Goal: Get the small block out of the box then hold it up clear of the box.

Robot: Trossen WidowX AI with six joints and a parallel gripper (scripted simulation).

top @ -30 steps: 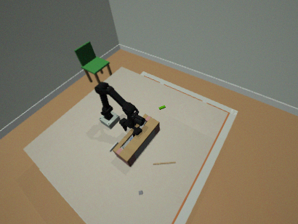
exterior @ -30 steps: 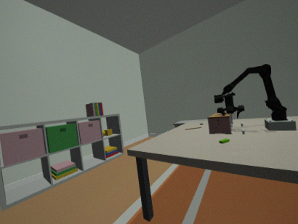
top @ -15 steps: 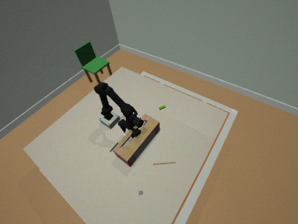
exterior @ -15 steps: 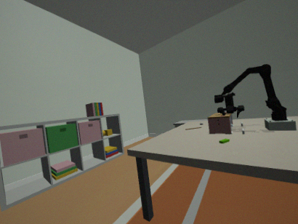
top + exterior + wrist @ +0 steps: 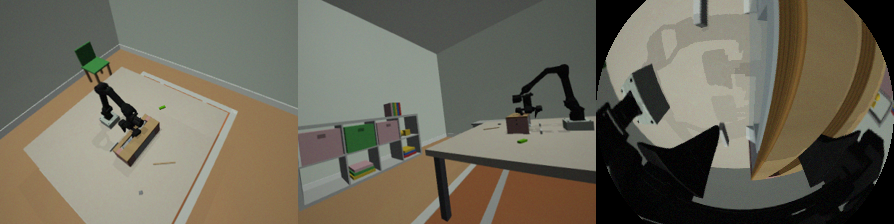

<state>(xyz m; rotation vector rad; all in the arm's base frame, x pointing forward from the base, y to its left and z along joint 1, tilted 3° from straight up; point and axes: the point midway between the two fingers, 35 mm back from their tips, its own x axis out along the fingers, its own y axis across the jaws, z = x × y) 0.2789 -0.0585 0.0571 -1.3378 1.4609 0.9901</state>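
Right now the box is 4 cm ahead of my gripper tip, 2 cm to the left of it and 2 cm below it. From my gripper tip the other things lie so: blue block (5 cm ahead, 4 cm to the right); thin wooden stick (33 cm ahead, 8 cm below, 3 cm to the right).
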